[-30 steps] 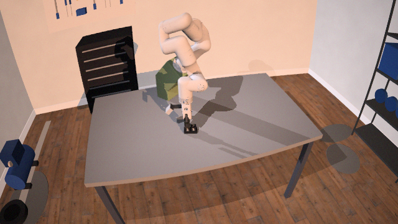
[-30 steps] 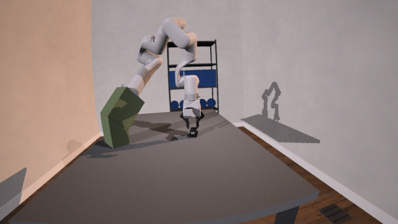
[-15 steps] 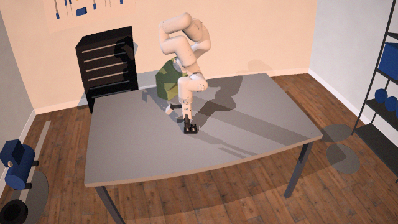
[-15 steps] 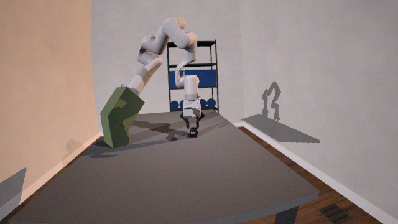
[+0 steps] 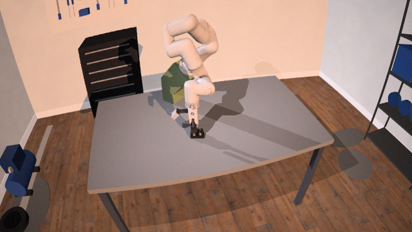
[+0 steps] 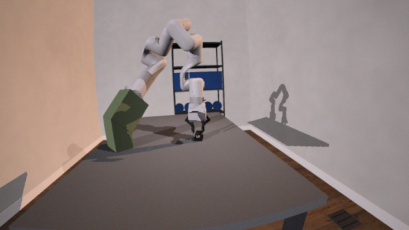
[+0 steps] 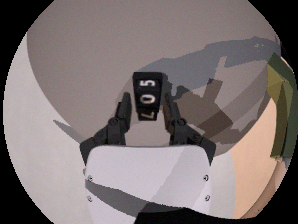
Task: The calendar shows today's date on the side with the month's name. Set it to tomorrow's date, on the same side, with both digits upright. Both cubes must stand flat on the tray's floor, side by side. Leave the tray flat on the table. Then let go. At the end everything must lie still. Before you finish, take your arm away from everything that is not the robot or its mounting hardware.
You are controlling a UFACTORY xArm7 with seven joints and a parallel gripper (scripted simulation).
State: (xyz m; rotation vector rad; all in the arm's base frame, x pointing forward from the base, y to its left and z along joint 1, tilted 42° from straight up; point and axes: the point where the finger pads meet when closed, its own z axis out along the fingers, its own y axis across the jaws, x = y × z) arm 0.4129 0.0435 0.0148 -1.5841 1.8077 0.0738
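Right now the black calendar tray is 2 cm to the left of my hand and 5 cm below it.
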